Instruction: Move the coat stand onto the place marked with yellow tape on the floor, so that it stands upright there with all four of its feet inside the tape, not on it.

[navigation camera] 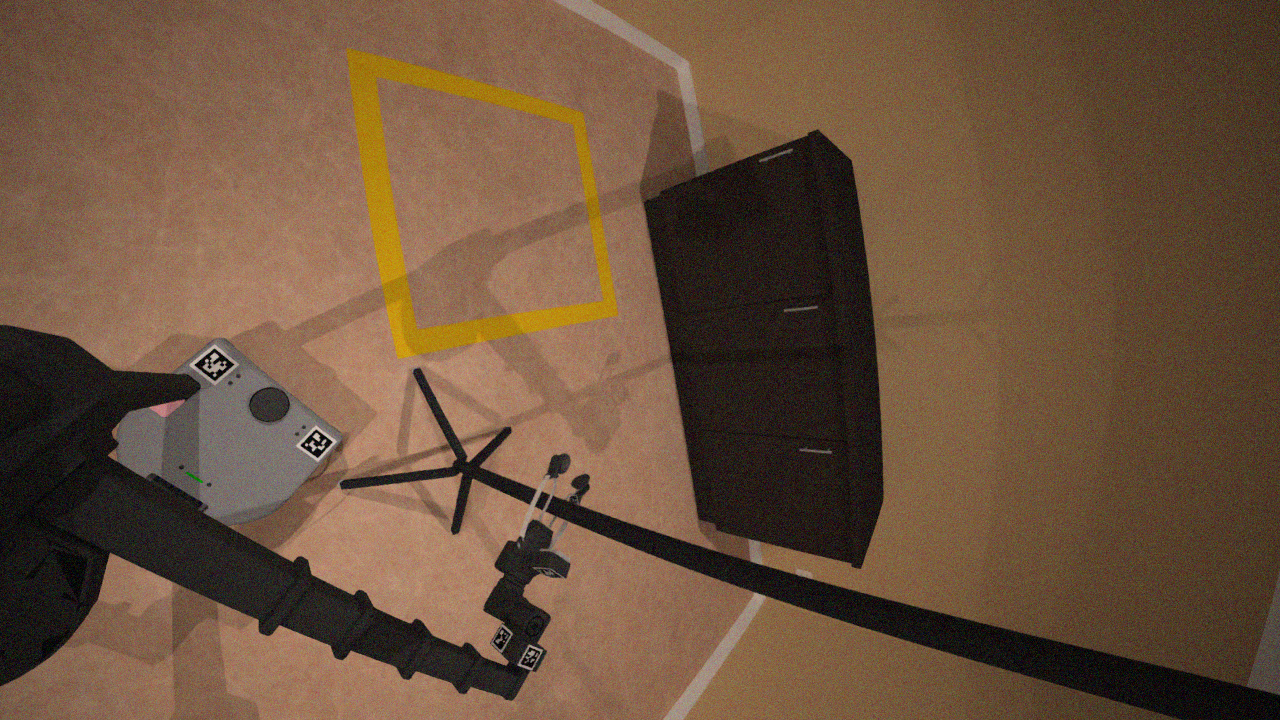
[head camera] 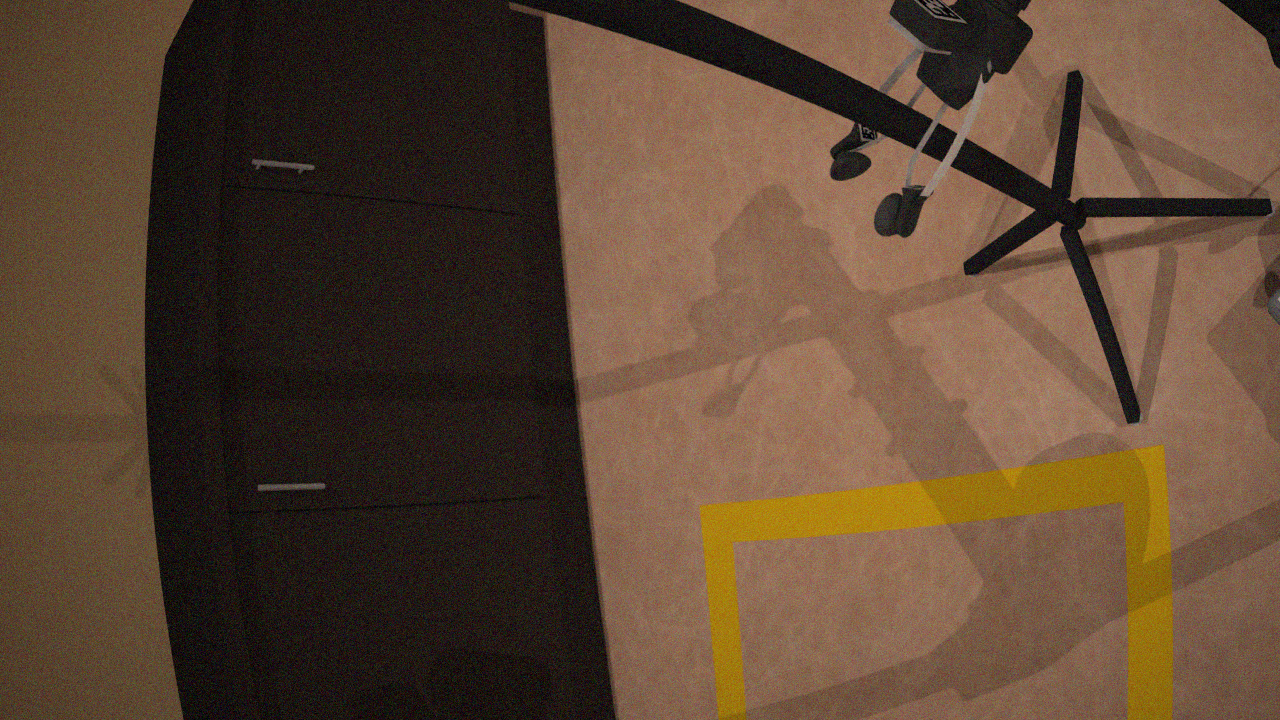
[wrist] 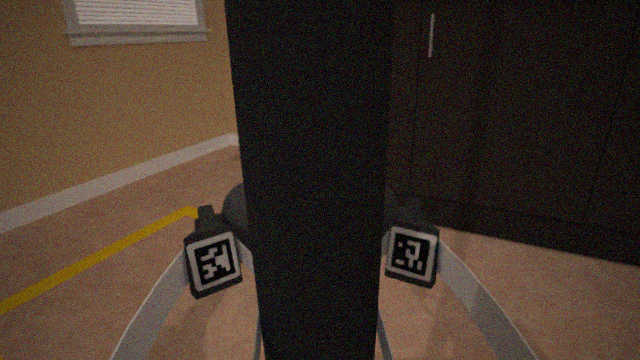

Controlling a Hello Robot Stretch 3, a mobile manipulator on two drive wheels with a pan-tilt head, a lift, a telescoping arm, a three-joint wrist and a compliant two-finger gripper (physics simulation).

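Where they show: gripper, fingertip midpoint: [navigation camera: 576, 464] [head camera: 859, 207]; robot's base, link origin: [navigation camera: 269, 402].
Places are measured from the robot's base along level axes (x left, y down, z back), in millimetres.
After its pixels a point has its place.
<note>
The black coat stand [head camera: 760, 58] @[x -413, y -874, z -152 mm] [navigation camera: 644, 537] @[x -412, y -889, z -156 mm] has a long square pole and four feet. In the wrist view its pole [wrist: 315, 175] @[x -427, y -703, z -141 mm] runs upright through the middle. The yellow tape [head camera: 832, 512] @[x -470, y -1, z -854 mm] [navigation camera: 375, 188] @[x 261, y -1, z -608 mm] [wrist: 100, 256] @[x 342, y -1, z -1206 mm] marks a rectangle on the floor. The stand's feet are outside it; one foot tip is close to a tape corner. My gripper [head camera: 875, 186] @[x -430, y -642, z -249 mm] [navigation camera: 569, 475] @[x -430, y -642, z -249 mm] [wrist: 309, 208] @[x -430, y -642, z -249 mm] is shut on the pole, with one finger at each side; the pole hides the inner parts of the fingertips. Whether every foot touches the floor is hard to tell.
A dark cabinet [head camera: 402, 313] @[x -1175, y -460, z -1112 mm] [navigation camera: 760, 268] @[x -743, y -588, z -1384 mm] [wrist: 500, 125] @[x -1111, y -456, z -1153 mm] with bar handles stands against the wall, beside the tape rectangle. My base [navigation camera: 232, 483] @[x -60, y -160, z 162 mm] is near the stand's feet, and my arm [navigation camera: 322, 591] @[x -136, y -784, z 83 mm] reaches past them. A window [wrist: 137, 12] @[x 415, y -918, z -2184 mm] is in the wall.
</note>
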